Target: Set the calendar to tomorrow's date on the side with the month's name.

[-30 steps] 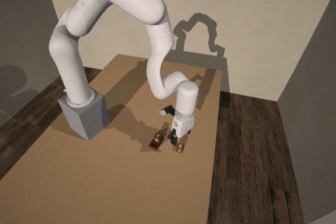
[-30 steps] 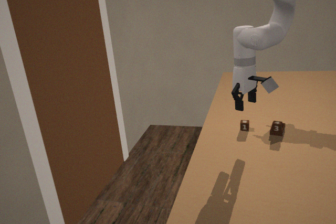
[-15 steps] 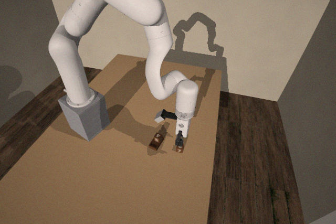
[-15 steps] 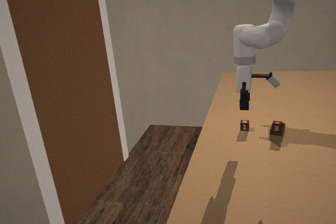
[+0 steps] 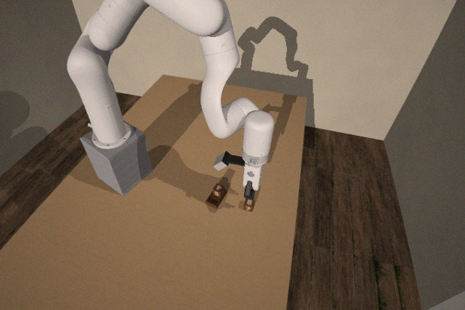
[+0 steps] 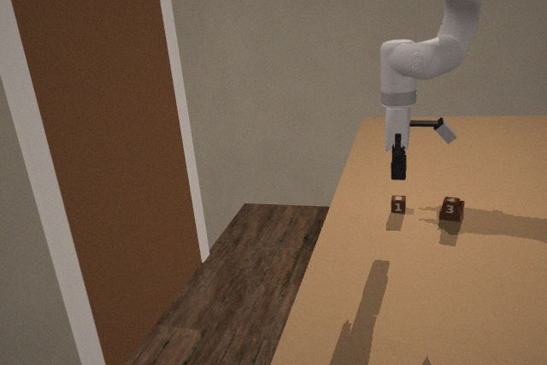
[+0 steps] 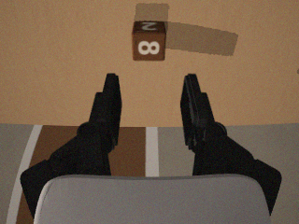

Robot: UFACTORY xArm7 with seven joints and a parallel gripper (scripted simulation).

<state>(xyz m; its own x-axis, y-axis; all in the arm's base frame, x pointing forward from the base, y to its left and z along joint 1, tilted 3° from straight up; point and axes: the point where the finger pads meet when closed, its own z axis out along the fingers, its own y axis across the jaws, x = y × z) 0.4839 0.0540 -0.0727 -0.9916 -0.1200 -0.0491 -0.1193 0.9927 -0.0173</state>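
Right now the digit cube is 90 mm below my hand. Also, from my hand: brown calendar tray (120 mm behind, 100 mm below, 10 mm to the right).
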